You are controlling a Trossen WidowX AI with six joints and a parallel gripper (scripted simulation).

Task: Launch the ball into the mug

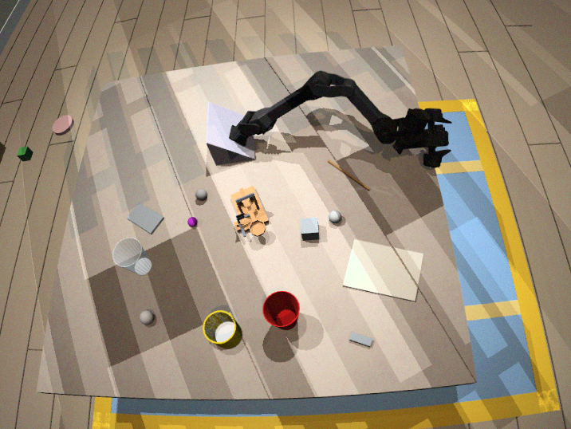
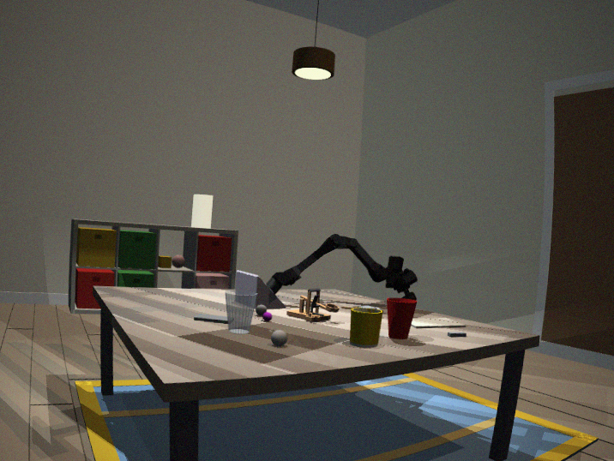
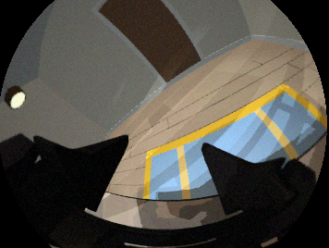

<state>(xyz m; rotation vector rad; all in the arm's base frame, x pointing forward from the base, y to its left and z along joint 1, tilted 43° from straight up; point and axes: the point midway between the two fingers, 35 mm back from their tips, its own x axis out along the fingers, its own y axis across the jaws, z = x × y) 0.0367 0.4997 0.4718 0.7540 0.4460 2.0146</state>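
The wooden catapult lies 650 mm to the right of my gripper tip and 280 mm ahead of it. From my gripper tip the other things lie so: cream sheet: 440 mm ahead, 240 mm to the right, 50 mm below; then stick: 340 mm to the right, 120 mm ahead, 50 mm below; then grey cube: 460 mm to the right, 320 mm ahead, 30 mm below.
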